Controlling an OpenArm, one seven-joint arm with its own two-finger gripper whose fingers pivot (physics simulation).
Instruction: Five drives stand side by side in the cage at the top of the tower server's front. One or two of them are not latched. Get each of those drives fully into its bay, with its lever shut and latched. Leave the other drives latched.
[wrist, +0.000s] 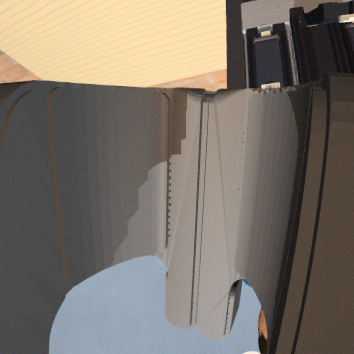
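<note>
You'd see the gripper (216, 211) here, and there's a drive (268, 63) as well.
</note>
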